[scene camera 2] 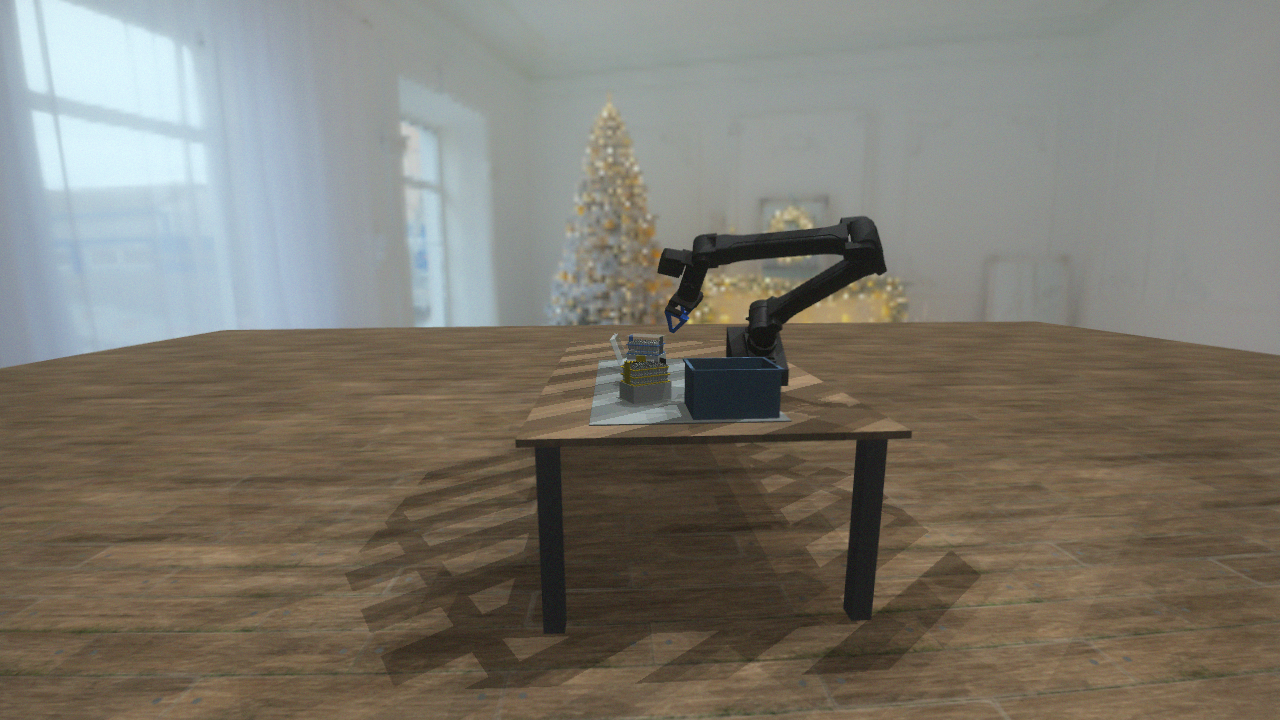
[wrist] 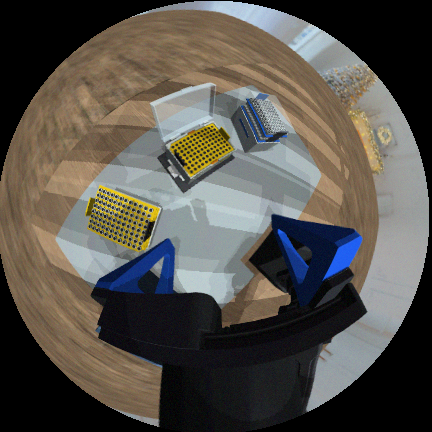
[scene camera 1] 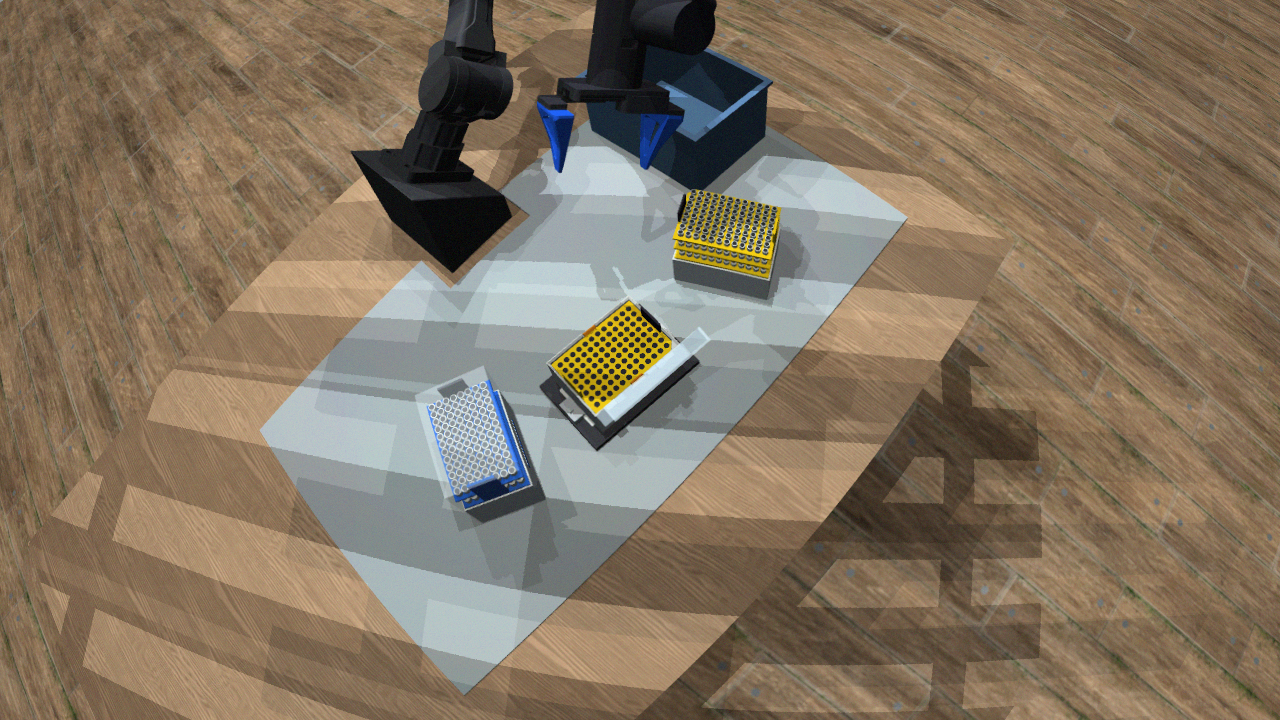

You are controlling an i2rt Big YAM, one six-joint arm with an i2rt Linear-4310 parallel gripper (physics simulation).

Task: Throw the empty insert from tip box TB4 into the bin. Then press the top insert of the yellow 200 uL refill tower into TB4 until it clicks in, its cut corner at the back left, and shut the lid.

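Tip box TB4 stands mid-mat with its clear lid (scene camera 1: 657, 380) (wrist: 185, 107) open. A yellow insert (scene camera 1: 613, 353) (wrist: 202, 149) with dark, empty-looking holes lies in the box. The yellow refill tower (scene camera 1: 726, 232) (scene camera 2: 644, 374) (wrist: 122, 217), with stacked inserts on a grey base, stands nearer the bin. The dark blue bin (scene camera 1: 733, 147) (scene camera 2: 733, 389) is at the mat's far end; part of its inside is hidden behind the arm in scene camera 1. My gripper (scene camera 1: 603, 169) (scene camera 2: 675, 327) (wrist: 219, 232) is open and empty, high above the mat, apart from box and tower. Cut corners are too small to tell.
A blue-and-white refill tower (scene camera 1: 474, 438) (wrist: 267, 117) stands on the grey mat (scene camera 1: 465, 640) on the other side of TB4 from the yellow tower. The arm's black wedge-shaped base (scene camera 1: 420, 210) is at the mat's left edge. The wooden table (scene camera 2: 716, 438) ends beyond the mat.
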